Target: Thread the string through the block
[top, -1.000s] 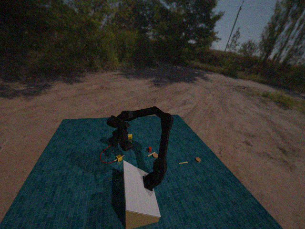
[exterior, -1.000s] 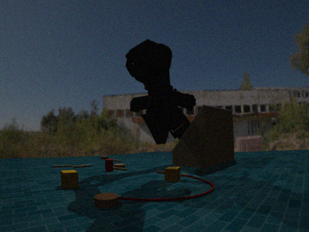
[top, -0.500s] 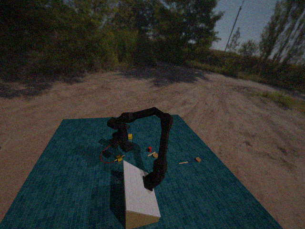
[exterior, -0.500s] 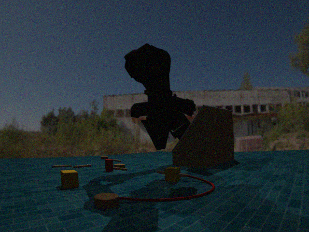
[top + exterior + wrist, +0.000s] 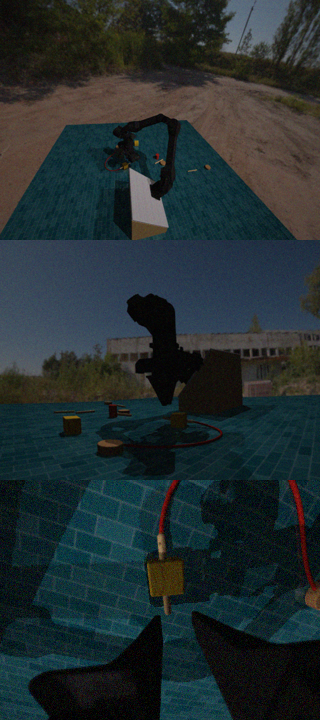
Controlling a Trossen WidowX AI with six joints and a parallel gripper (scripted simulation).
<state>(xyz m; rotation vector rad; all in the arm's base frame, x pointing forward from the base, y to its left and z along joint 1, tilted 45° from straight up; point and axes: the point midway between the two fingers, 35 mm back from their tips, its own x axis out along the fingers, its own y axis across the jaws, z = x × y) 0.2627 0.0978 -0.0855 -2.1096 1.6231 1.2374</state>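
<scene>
Right now the thin wooden stick is 20 mm behind my gripper tip, 30 mm to the left of it and 40 mm below it. Also, from my gripper tip: red cylinder 50 mm ahead, 210 mm to the right, 30 mm below.
</scene>
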